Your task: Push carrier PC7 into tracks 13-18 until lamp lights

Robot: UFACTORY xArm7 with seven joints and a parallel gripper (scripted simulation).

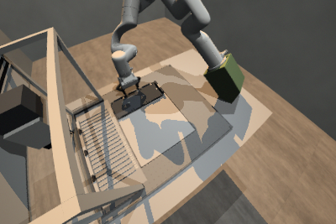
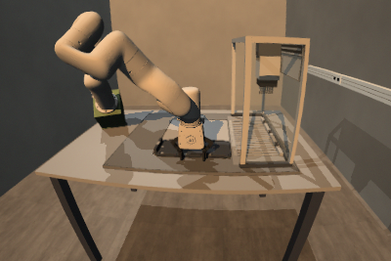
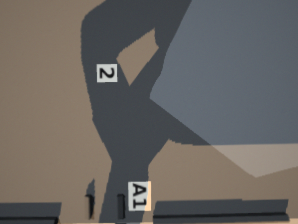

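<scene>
Right now my hand is 10 mm past the carrier PC7 and 80 mm to the right of it.
</scene>
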